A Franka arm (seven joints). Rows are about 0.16 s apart.
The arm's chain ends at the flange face. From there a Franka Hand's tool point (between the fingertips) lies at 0.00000 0.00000 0.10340 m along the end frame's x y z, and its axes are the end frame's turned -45 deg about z.
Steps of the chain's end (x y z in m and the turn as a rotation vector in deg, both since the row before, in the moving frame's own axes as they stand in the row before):
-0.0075 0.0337 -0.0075 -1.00 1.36 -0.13
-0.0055 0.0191 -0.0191 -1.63 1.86 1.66
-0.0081 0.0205 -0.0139 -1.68 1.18 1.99
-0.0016 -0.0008 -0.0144 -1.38 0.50 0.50
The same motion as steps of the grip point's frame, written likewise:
-0.0287 0.0215 -0.0075 -1.67 0.25 -0.13
-0.0172 0.0141 -0.0192 -2.47 0.16 1.66
-0.0209 0.0124 -0.0140 -2.02 -0.35 1.99
-0.0017 0.0007 -0.0144 -1.33 -0.62 0.50

